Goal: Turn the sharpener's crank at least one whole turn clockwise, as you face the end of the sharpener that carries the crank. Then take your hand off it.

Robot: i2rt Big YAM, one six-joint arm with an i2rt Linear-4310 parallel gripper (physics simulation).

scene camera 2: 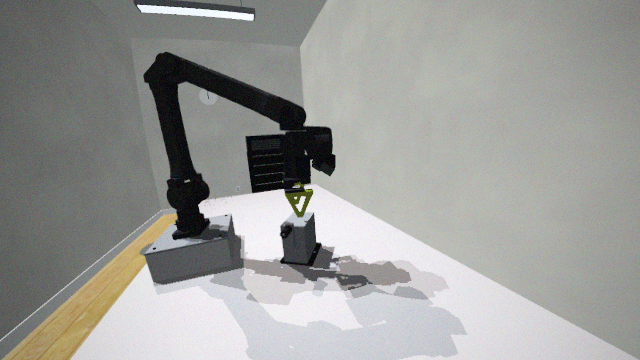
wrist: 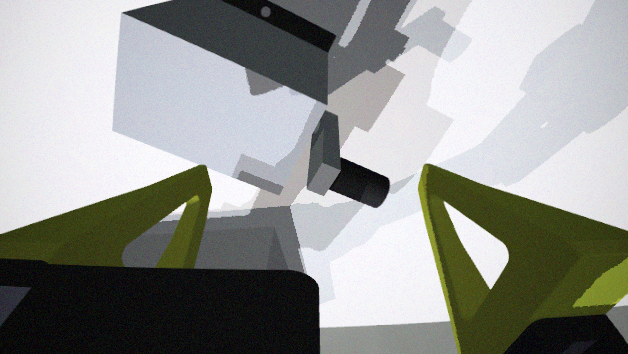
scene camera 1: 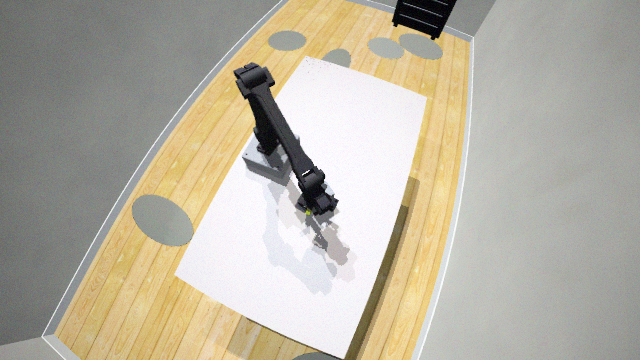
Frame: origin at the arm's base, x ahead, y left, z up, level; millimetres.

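Seen in the pictures: gripper, between the fingertips: (scene camera 2: pixel 298 210) (wrist: pixel 314 176); arm's base, origin of its link: (scene camera 2: pixel 192 229) (scene camera 1: pixel 269 144).
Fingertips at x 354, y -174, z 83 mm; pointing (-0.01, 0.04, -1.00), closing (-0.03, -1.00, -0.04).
Note:
Pixels of each thing's middle, then the offset from my fingertips to it. "spot": a spot on its surface instead. Level surfaces: height alone.
- grey sharpener, a spot on its surface: (wrist: pixel 210 100) spot: 16 mm ahead, 61 mm left, 51 mm down
- black knob, middle of its body: (wrist: pixel 358 182) (scene camera 2: pixel 286 231) 40 mm back, 25 mm right, 47 mm down
- white table, height of its surface: 179 mm down
The grey sharpener (scene camera 2: pixel 300 240) (wrist: pixel 210 100) stands upright on a black foot on the white table. Its crank (wrist: pixel 326 150) ends in a black knob (wrist: pixel 360 182) (scene camera 2: pixel 286 230), on the side towards the arm's base in the second scene view. My gripper (scene camera 1: pixel 308 212) (scene camera 2: pixel 300 212) (wrist: pixel 314 176) is open and points down, with its yellow-green fingertips at about the height of the sharpener's top. In the wrist view the knob shows between the spread fingers, nearer the middle than either tip, with no contact visible. In the first scene view the arm hides most of the sharpener.
The arm's grey base block (scene camera 1: pixel 267 167) (scene camera 2: pixel 192 265) stands close to the sharpener on the white table (scene camera 1: pixel 360 115) (scene camera 2: pixel 400 310). A black drawer cabinet (scene camera 1: pixel 422 17) (scene camera 2: pixel 266 167) stands on the floor beyond the table. Arm shadows fall around the sharpener.

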